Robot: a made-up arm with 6 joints. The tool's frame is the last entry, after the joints. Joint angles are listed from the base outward. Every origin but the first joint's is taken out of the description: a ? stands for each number. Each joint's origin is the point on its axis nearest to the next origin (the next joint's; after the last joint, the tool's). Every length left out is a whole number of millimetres.
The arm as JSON. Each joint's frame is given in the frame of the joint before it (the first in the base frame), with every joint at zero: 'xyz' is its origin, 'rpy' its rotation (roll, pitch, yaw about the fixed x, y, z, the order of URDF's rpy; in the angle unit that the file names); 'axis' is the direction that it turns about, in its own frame. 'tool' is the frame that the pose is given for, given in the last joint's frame.
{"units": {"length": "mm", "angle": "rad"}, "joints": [
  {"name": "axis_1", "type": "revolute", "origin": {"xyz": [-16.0, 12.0, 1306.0], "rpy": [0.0, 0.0, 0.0]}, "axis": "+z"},
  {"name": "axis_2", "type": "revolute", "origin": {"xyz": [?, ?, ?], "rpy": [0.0, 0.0, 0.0]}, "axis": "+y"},
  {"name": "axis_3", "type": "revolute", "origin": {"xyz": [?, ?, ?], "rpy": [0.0, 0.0, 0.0]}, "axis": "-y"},
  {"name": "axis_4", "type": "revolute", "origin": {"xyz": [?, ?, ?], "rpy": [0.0, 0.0, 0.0]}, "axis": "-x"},
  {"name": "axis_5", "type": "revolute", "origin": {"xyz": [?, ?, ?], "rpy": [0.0, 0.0, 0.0]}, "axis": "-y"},
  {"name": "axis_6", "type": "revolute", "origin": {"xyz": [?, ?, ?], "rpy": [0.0, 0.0, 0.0]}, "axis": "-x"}
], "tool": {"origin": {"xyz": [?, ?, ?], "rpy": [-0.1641, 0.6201, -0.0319]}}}
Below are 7 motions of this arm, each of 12 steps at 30 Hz.
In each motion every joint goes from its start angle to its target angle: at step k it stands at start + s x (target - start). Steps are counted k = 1, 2, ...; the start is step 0. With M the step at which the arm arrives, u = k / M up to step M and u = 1 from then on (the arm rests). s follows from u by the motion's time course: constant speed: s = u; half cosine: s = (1 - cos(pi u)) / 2; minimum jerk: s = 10 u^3 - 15 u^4 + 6 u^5.
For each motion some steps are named. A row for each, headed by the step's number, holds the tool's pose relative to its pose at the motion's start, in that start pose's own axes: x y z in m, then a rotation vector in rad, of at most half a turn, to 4 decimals.
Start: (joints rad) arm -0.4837 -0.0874 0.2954 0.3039 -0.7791 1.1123
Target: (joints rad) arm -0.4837 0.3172 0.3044 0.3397 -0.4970 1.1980
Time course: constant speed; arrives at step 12
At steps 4, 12:
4: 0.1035 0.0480 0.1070 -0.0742 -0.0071 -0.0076
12: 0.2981 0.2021 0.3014 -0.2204 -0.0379 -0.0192

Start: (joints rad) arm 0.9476 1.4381 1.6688 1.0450 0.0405 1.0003
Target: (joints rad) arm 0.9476 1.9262 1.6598 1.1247 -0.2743 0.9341
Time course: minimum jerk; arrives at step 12
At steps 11, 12:
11: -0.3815 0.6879 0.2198 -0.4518 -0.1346 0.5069
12: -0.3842 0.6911 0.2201 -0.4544 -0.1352 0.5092

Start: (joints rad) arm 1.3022 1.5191 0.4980 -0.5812 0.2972 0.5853
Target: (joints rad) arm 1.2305 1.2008 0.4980 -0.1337 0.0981 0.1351
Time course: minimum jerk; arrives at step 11
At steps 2, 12:
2: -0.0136 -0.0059 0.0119 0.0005 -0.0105 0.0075
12: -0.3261 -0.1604 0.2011 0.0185 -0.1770 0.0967

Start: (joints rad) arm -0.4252 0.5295 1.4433 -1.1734 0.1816 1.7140
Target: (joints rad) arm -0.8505 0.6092 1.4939 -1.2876 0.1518 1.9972
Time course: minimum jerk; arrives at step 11
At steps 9, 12:
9: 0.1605 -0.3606 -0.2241 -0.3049 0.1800 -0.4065
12: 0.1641 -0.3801 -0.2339 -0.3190 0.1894 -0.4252

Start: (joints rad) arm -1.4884 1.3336 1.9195 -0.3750 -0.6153 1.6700
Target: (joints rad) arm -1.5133 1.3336 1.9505 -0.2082 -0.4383 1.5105
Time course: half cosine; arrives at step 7
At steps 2, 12:
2: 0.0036 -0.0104 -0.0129 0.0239 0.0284 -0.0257
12: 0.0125 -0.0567 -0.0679 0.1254 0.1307 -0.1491

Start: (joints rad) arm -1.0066 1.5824 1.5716 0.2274 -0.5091 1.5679
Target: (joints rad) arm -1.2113 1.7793 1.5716 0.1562 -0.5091 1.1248
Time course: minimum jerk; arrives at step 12
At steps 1, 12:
1: 0.0016 0.0019 -0.0004 0.0017 0.0002 0.0028
12: 0.2503 0.4062 -0.0990 0.3649 0.0806 0.5354

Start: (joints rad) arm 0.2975 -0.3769 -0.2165 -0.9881 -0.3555 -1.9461
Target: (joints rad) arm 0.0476 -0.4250 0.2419 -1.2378 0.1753 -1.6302
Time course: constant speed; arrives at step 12
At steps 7, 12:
7: -0.0046 0.2566 -0.3058 -0.3918 0.2980 0.3804
12: -0.0831 0.3731 -0.5480 -0.6522 0.4616 0.6662

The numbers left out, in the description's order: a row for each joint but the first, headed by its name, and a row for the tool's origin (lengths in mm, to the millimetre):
axis_2: 259.0 -2.0 0.0
axis_3: -20.0 0.0 565.0
axis_4: 835.0 0.0 89.0
axis_5: 0.0 42.0 -8.0
axis_6: 223.0 0.0 -20.0
tool: 0.0 -7.0 -24.0

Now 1 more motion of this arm.
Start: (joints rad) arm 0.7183 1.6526 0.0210 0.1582 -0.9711 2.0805
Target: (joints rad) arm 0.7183 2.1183 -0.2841 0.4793 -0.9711 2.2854
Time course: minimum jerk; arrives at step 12
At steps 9, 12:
9: 0.2534 0.2551 0.5177 -0.7578 -0.3308 0.1600
12: 0.2605 0.2985 0.5713 -0.8442 -0.3809 0.1641

